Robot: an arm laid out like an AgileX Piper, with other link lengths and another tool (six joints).
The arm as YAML. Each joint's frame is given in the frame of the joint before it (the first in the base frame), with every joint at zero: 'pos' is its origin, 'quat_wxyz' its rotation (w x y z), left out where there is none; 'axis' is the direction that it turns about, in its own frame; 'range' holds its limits. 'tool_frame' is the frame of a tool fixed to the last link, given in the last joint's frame.
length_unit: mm
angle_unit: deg
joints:
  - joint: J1
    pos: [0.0, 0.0, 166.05]
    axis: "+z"
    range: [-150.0, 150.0]
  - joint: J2
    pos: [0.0, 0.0, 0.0]
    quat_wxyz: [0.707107, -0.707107, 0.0, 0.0]
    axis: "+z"
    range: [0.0, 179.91]
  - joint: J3
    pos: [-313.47, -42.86, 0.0]
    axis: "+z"
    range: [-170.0, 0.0]
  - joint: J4
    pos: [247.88, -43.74, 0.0]
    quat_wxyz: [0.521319, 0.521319, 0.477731, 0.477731]
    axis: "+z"
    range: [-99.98, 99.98]
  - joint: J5
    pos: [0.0, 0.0, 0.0]
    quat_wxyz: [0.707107, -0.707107, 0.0, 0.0]
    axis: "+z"
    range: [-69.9, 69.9]
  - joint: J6
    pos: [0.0, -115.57, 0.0]
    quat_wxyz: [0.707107, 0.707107, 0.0, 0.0]
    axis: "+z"
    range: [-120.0, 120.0]
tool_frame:
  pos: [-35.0, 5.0, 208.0]
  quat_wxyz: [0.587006, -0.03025, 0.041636, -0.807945]
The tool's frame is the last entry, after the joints.
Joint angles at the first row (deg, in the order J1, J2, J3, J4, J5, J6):
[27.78, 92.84, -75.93, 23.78, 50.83, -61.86]
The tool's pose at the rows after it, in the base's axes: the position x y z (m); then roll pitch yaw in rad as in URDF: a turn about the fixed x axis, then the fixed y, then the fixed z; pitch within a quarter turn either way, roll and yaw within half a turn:
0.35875 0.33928 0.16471 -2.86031 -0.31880 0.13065
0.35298 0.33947 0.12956 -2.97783 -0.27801 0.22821
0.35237 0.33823 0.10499 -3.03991 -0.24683 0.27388
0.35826 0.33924 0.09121 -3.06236 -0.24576 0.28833
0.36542 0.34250 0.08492 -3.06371 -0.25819 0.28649
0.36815 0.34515 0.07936 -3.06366 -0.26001 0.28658
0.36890 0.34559 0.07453 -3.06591 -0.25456 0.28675
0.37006 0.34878 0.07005 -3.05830 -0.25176 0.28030
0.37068 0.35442 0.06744 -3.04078 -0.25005 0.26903
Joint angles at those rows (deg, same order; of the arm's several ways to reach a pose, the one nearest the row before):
[31.58, 97.63, -79.45, 16.36, 52.55, -58.68]
[34.77, 102.38, -82.34, 10.33, 55.09, -56.90]
[36.18, 105.78, -83.81, 7.39, 55.97, -56.20]
[36.54, 107.78, -84.17, 6.21, 54.81, -56.12]
[36.57, 108.86, -84.18, 5.91, 53.07, -56.03]
[36.67, 109.72, -84.20, 5.91, 52.13, -56.03]
[36.67, 110.39, -84.29, 5.91, 51.89, -56.03]
[36.67, 111.11, -84.29, 6.42, 51.17, -56.03]
[36.67, 111.71, -84.29, 7.52, 50.32, -56.14]

